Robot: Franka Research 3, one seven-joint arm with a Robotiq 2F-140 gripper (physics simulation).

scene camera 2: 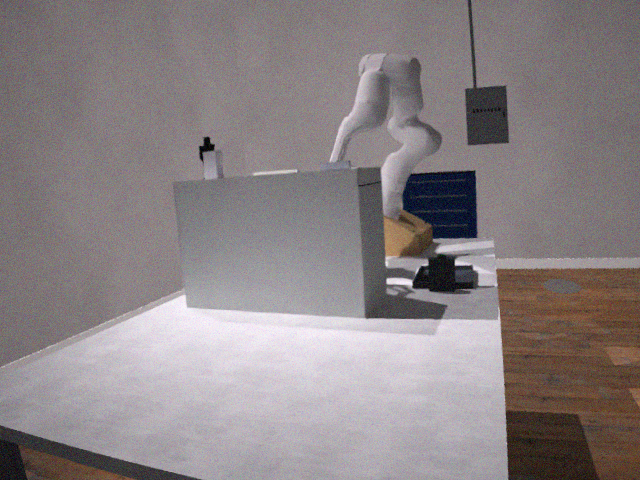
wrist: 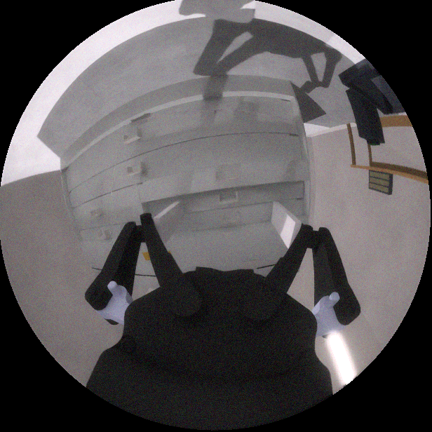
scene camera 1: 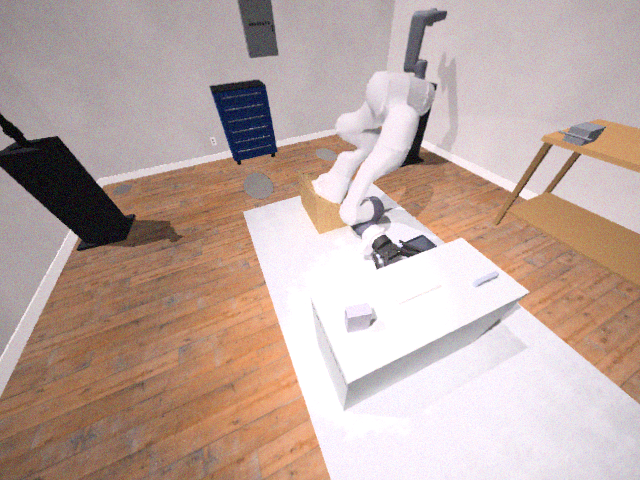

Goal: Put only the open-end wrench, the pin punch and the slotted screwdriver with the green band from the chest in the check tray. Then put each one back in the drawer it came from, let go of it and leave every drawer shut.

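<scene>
The white-grey chest (scene camera 1: 434, 330) (scene camera 2: 273, 248) (wrist: 100, 185) has its drawer fronts facing the arm. The wrist view shows those fronts upside down. One wide drawer (wrist: 265, 174) seems to stand out from the front, with a dark band along its edge; its inside is unclear. My gripper (wrist: 227, 210) is open and empty, its pale pads spread in front of the drawer fronts. In scene camera 1 it is low behind the chest, partly hidden. A dark tray-like thing (scene camera 1: 421, 242) (scene camera 2: 467, 276) (wrist: 392, 95) lies beside the chest; I cannot tell if it is the check tray. The wrench, punch and screwdriver do not show.
A pale box (scene camera 1: 358, 316) (scene camera 2: 212, 164) and a bluish bar (scene camera 1: 485, 279) (scene camera 2: 336, 165) are on the chest top. A black upright part (scene camera 2: 442, 273) (wrist: 365, 112) stands by the dark tray-like thing. The arm stands on a wooden block (scene camera 1: 317, 209) (scene camera 2: 408, 237).
</scene>
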